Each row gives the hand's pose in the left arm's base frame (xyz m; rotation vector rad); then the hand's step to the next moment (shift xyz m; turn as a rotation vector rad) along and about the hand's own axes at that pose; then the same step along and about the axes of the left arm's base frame.
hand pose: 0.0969 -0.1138 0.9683 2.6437 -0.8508 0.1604
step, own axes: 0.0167 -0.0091 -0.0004 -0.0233 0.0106 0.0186
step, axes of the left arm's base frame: 0.0189 -0.0020 0.0012 -0.0251 -0.0022 -0.0191
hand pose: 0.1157 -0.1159 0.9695 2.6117 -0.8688 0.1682
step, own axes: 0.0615 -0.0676 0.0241 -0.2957 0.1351 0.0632
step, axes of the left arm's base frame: 0.0896 0.0063 -0.0295 -0.3182 0.0391 -0.0830
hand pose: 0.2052 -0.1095 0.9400 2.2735 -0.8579 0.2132
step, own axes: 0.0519 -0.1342 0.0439 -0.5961 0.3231 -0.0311
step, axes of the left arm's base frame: 0.1214 0.0173 -0.0872 -0.6605 0.1551 -0.0207
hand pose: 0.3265 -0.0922 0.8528 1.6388 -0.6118 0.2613
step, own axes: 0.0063 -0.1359 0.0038 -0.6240 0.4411 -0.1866
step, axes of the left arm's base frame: 0.0764 0.0021 -0.1126 -0.7187 0.3063 0.0917
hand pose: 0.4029 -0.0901 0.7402 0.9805 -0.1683 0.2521
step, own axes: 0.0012 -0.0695 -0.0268 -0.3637 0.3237 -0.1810
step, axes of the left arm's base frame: 0.0217 -0.0143 -0.0698 -0.4360 0.2743 0.0671
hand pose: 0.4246 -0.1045 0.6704 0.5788 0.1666 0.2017
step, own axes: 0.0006 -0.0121 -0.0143 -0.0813 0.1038 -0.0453
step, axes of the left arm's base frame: -0.0007 -0.0023 -0.0186 -0.1029 0.0896 0.0285
